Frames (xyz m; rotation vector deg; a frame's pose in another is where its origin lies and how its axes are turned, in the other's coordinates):
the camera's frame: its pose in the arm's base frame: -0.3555 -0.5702 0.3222 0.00 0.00 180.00
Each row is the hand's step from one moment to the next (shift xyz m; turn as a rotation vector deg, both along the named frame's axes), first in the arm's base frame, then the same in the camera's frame.
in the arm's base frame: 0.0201 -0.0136 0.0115 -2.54 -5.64 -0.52
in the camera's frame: -0.0201 0.0136 0.0115 2.54 5.64 -0.52
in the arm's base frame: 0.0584 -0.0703 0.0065 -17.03 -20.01 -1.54
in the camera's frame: -0.0584 0.0703 0.0065 17.03 20.01 -1.54
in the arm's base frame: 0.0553 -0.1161 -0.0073 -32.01 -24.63 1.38
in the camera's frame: -0.0553 0.1161 -0.0073 32.01 24.63 1.38
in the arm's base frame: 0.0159 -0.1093 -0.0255 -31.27 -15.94 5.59
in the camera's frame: -0.0159 0.1093 -0.0255 31.27 15.94 5.59
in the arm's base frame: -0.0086 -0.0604 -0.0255 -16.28 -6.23 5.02
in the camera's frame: 0.0086 0.0604 -0.0255 16.28 6.23 5.02
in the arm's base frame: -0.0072 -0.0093 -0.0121 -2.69 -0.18 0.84
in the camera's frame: 0.0072 0.0093 -0.0121 2.69 0.18 0.84
